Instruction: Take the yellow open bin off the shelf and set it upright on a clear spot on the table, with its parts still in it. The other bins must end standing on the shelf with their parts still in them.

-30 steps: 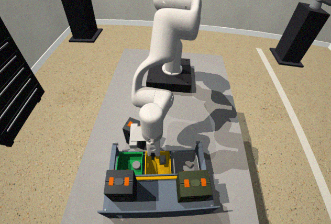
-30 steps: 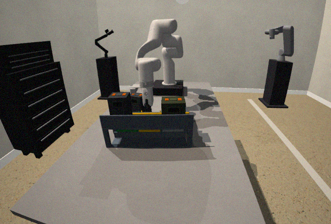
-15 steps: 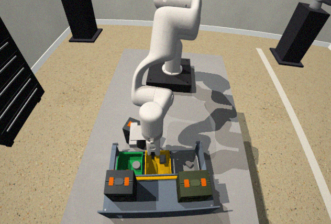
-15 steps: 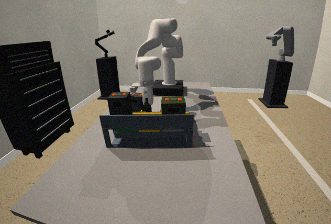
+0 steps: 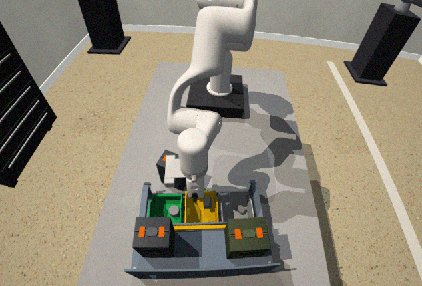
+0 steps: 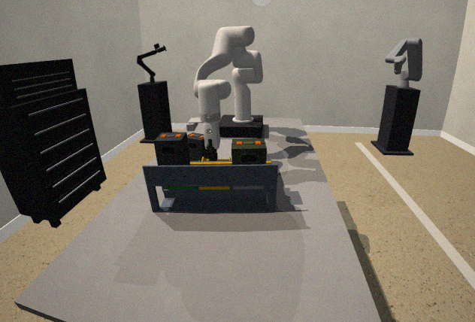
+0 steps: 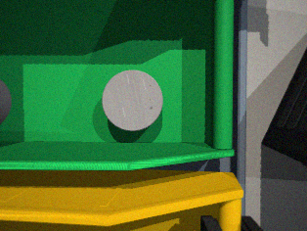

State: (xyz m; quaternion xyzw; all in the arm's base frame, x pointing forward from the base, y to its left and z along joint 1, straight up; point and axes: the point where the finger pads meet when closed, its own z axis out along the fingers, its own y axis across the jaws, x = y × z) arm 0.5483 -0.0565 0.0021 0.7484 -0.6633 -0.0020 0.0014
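Right now my hand is 80 mm short of the yellow open bin, 30 mm to the right of it and 10 mm above it. The rest, counted from my hand: green bin 90 mm ahead, 80 mm to the right, 20 mm below; grey shelf 100 mm ahead, 30 mm to the left; yellow bar 130 mm ahead, 30 mm to the left, 40 mm above.
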